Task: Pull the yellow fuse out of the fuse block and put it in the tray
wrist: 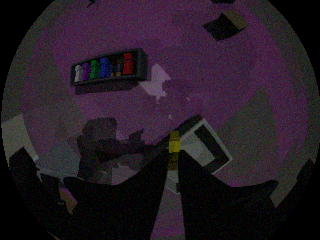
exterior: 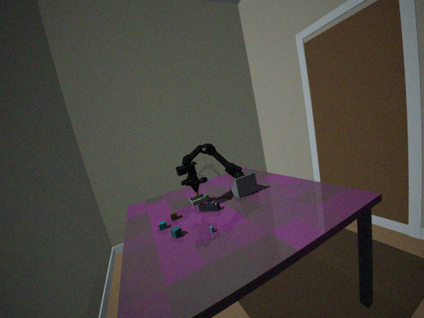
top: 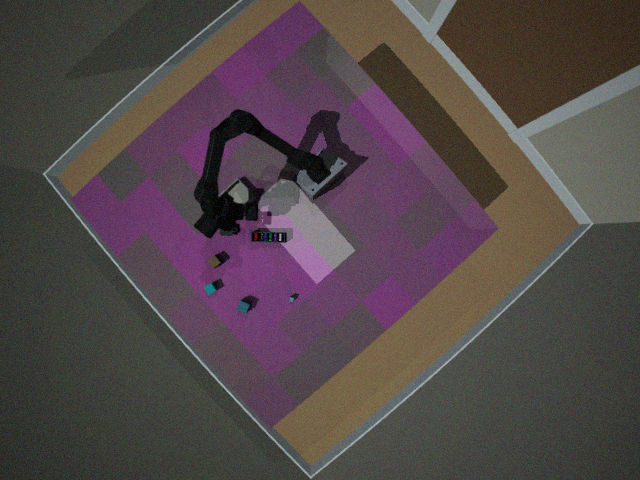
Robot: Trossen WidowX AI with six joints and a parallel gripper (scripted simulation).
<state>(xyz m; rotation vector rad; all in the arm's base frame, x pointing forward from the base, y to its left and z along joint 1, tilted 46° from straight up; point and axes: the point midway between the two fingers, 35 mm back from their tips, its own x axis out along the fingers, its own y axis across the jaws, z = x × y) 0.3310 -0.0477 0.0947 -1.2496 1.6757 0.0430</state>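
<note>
Now: the pale tray 2 cm behind my gripper tip, 7 cm to the right of it and 9 cm below it. Also, from my gripper tip: teal cube: 7 cm ahead, 39 cm to the left, 8 cm below; then brown cube: 21 cm ahead, 7 cm to the left, 8 cm below; then yellow fuse: 1 cm below.
</note>
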